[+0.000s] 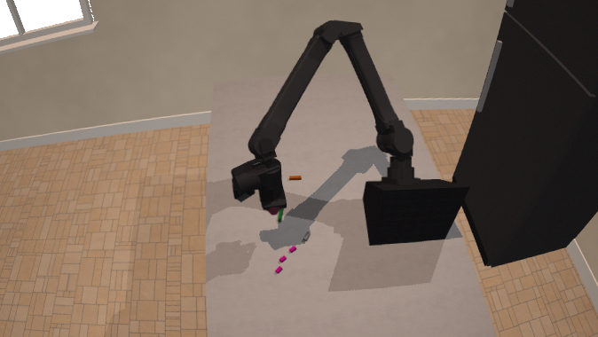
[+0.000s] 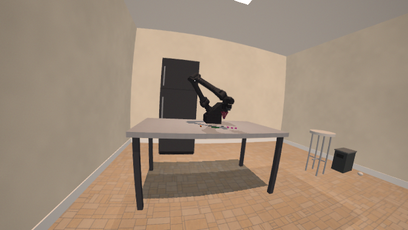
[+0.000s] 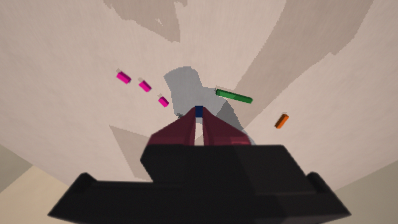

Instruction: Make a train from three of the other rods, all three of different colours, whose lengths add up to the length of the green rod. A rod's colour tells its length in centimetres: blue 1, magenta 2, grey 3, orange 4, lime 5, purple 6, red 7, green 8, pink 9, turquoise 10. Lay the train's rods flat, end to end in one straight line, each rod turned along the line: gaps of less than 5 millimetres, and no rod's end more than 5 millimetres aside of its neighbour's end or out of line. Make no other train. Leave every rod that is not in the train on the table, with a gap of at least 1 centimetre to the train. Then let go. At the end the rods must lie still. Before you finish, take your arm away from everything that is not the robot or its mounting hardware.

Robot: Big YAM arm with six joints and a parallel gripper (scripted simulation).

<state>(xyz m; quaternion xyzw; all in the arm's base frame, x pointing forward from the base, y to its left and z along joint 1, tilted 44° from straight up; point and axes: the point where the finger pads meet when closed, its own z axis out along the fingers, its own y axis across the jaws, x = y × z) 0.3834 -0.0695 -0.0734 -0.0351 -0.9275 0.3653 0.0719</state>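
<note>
My hand is 30 mm past the green rod, 70 mm to the left of it and 100 mm above it. Round my hand: blue rod 10 mm below; then orange rod 100 mm behind, 210 mm to the right, 100 mm below; then grey rod 90 mm behind, 40 mm to the left, 100 mm below.
</note>
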